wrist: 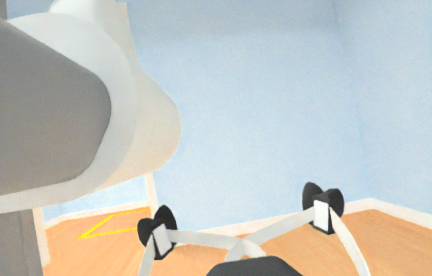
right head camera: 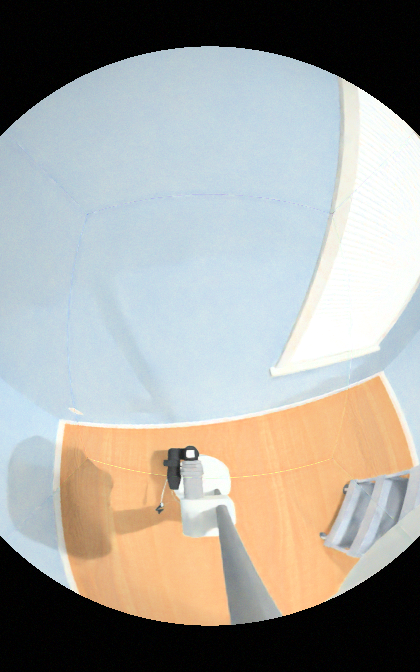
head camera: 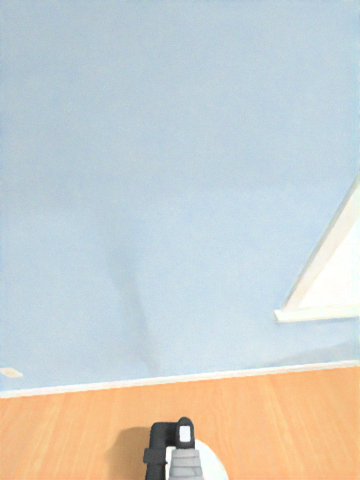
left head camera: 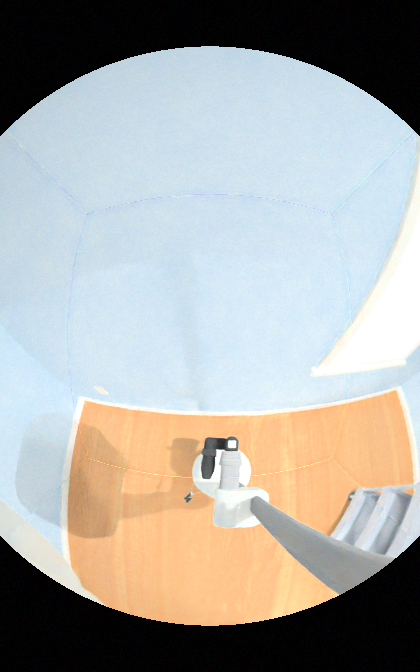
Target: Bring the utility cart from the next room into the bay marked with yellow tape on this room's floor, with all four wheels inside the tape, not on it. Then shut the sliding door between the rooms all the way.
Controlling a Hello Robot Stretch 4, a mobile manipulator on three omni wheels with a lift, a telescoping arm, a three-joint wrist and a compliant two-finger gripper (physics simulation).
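Frame: origin at the robot's base, x ahead, y left, z up, level; centimetres.
Seen in the pictures: gripper, between the fingertips: [wrist: 238, 210].
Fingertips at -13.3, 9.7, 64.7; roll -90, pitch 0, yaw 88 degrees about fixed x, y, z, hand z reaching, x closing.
Note:
A point is followed by its place in that frame, as x, y, z.
The grey utility cart [left head camera: 372, 517] [right head camera: 367, 515] shows in part at the lower right of both side head views, with its shelves and some casters in sight. It does not show in the head view. My gripper [wrist: 238, 210] {-13.3, 9.7, 64.7} is open, its two fingertips wide apart with no object between them; it is well away from the cart. Part of the yellow tape [wrist: 107, 233] {-289.1, -131.2, -3.0} shows on the floor at the lower left of the wrist view, beyond a doorway edged by white trim [wrist: 151, 192] {-209.9, -52.4, 43.8}. I cannot make out the sliding door.
A blue wall [head camera: 175, 250] {49.1, 1.2, 117.7} [left head camera: 210, 300] [right head camera: 210, 325] with a white baseboard stands ahead. A window with a pale sill [head camera: 320, 314] {48.8, -57.7, 80.4} [left head camera: 357, 368] [right head camera: 325, 362] is at the right. A wall outlet [head camera: 11, 372] {44.0, 92.6, 38.2} [left head camera: 101, 390] [right head camera: 76, 411] is low at the left. Side walls meet the wooden floor.

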